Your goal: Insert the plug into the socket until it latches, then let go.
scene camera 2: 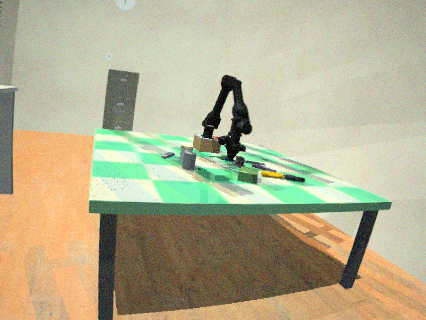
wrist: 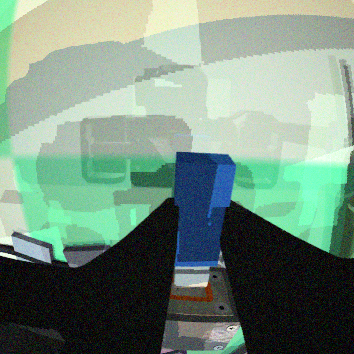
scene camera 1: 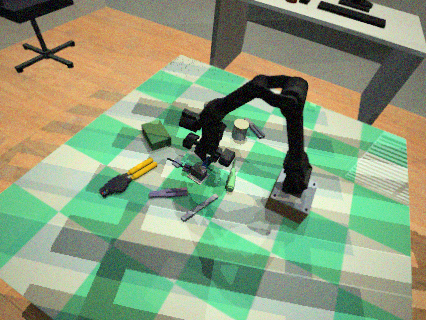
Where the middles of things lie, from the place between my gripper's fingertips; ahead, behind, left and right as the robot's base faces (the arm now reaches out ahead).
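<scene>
Socket (wrist: 209,312): my hand 6 cm to the right of it, 1 cm short of it. From my hand: blue plug (wrist: 203,182) 1 cm above, 1 cm to the left; yellow-handled pliers (scene camera 1: 119,183) 1 cm below, 22 cm ahead, 18 cm to the left.
</scene>
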